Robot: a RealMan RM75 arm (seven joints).
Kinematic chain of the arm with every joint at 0, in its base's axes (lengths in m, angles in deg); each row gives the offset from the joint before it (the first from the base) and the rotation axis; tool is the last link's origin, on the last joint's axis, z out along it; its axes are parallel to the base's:
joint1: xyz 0 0 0.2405 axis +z
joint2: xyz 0 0 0 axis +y
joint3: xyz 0 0 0.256 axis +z
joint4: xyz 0 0 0 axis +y
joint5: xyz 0 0 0.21 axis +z
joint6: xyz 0 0 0 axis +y
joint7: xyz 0 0 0.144 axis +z
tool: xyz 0 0 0
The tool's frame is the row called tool.
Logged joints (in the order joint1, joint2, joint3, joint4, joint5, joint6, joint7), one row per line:
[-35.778 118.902 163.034 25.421 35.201 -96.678 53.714]
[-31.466 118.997 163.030 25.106 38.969 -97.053 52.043]
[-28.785 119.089 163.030 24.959 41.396 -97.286 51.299]
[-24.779 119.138 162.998 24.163 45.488 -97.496 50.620]
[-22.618 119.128 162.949 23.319 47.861 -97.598 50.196]
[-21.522 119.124 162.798 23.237 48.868 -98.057 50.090]
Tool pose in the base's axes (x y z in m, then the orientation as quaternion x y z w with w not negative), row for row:
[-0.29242 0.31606 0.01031 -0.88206 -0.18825 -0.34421 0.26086]
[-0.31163 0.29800 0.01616 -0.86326 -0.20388 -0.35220 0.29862]
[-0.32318 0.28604 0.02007 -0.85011 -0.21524 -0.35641 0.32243]
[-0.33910 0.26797 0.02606 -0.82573 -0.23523 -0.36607 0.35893]
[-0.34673 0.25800 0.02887 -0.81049 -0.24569 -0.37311 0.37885]
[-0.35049 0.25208 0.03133 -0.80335 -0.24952 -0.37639 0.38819]
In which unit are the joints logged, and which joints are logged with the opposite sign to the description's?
The joints are logged in degrees. Opposite sign: joint2, joint4, joint5, joint6, joint7.
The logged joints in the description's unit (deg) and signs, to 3 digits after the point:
[-35.778 -118.902 163.034 -25.421 -35.201 96.678 -53.714]
[-31.466 -118.997 163.030 -25.106 -38.969 97.053 -52.043]
[-28.785 -119.089 163.030 -24.959 -41.396 97.286 -51.299]
[-24.779 -119.138 162.998 -24.163 -45.488 97.496 -50.620]
[-22.618 -119.128 162.949 -23.319 -47.861 97.598 -50.196]
[-21.522 -119.124 162.798 -23.237 -48.868 98.057 -50.090]

